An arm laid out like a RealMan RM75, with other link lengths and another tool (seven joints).
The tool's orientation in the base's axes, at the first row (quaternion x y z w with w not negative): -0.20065 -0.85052 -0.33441 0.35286
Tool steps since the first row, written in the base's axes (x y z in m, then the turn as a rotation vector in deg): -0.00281 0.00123 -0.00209 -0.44 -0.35 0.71; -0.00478 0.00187 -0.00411 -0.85 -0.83 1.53; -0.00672 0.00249 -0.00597 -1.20 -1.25 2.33; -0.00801 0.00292 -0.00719 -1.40 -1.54 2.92; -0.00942 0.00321 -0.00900 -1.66 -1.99 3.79; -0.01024 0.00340 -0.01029 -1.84 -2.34 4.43; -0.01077 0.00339 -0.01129 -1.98 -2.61 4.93; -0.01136 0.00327 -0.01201 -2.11 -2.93 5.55; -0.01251 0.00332 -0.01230 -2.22 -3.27 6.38; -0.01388 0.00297 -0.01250 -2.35 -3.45 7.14
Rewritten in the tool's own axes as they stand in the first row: 0.00048 -0.00166 0.00329 0.78 -0.19 -0.42; 0.00038 -0.00321 0.00572 1.61 -0.41 -1.00; 0.00038 -0.00470 0.00805 2.38 -0.57 -1.56; 0.00040 -0.00566 0.00960 2.92 -0.63 -1.98; 0.00004 -0.00705 0.01142 3.69 -0.72 -2.64; -0.00033 -0.00794 0.01261 4.24 -0.80 -3.14; -0.00071 -0.00868 0.01338 4.67 -0.85 -3.53; -0.00086 -0.00941 0.01395 5.18 -0.89 -4.02; -0.00030 -0.01017 0.01467 5.83 -0.83 -4.65; 0.00044 -0.01129 0.01517 6.46 -0.71 -5.12
